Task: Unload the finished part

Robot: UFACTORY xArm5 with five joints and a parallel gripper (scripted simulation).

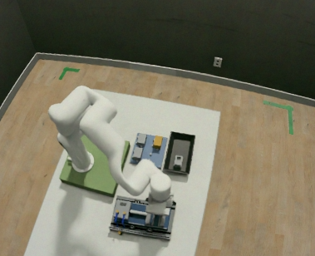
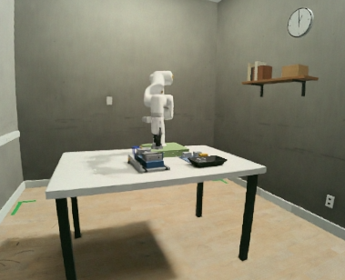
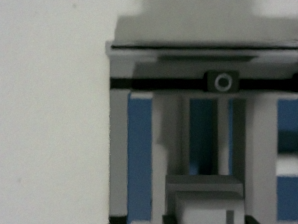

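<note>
Now: the grey pocketed block 20 mm ahead of my hand, 300 mm to the left of it and 140 mm below it. Also, from my hand: blue plate (150 mm behind, 340 mm to the left, 160 mm below); orange block (110 mm behind, 390 mm to the left, 140 mm below).
</note>
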